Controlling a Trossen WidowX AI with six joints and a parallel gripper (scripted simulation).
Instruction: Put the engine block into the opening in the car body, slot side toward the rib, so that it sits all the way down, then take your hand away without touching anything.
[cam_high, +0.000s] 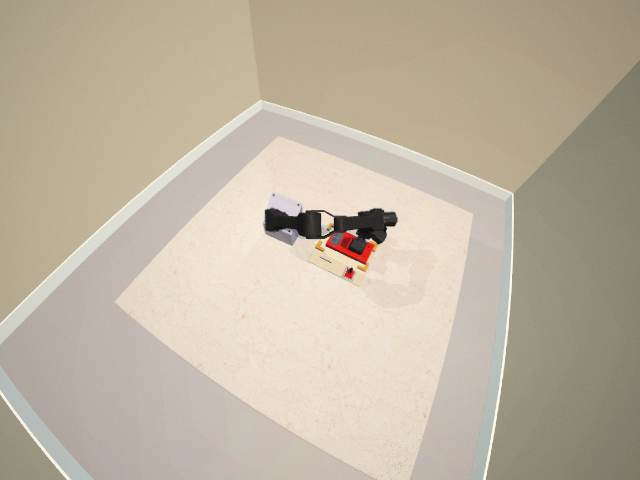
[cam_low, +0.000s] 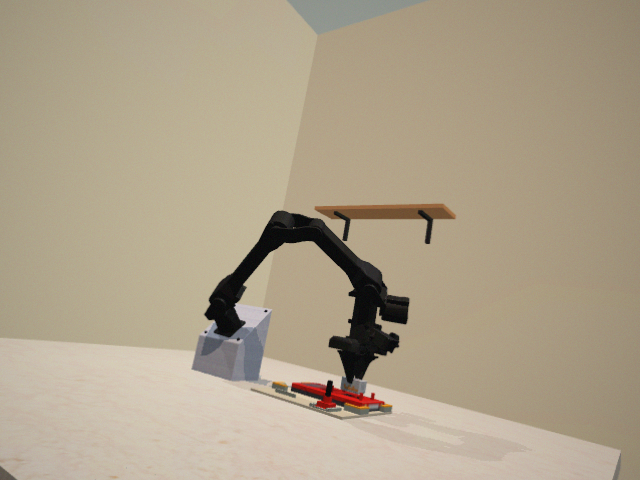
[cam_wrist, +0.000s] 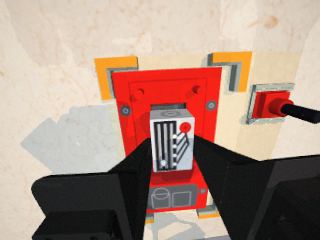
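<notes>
My gripper tip is now 20 mm short of the black peg, 130 mm to the left of it and 20 mm above it. The rest, counted from my gripper tip: grey engine block: 10 mm below.
</notes>
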